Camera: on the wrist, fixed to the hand. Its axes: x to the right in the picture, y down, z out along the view.
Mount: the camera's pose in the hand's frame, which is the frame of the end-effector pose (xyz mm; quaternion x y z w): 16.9 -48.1 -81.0 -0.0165 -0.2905 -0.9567 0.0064
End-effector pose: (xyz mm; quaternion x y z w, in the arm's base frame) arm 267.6 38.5 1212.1 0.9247 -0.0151 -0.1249 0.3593
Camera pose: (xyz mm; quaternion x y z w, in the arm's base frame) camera 300.6 125.7 1233.8 0.0218 -0.7823 0.6134 0.1063
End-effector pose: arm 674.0 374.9 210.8 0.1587 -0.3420 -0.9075 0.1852
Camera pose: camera 681.8 355.4 117.4 -0.0615 -0.1108 0.2347 0.9638
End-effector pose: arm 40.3 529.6 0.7 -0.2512 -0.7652 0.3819 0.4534
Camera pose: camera 102.4 542.8 72.3 0.8339 -0.3832 -0.3710 0.1418
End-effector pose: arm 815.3 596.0 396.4 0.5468 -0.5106 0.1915 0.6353
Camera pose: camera 896.3 647.0 396.6 0.5371 0.3321 -0.7739 0.0480
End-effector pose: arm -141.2 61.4 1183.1 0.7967 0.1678 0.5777 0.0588
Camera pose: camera -222.3 104.0 1210.9 0.0114 0.7366 -0.2812 0.6149
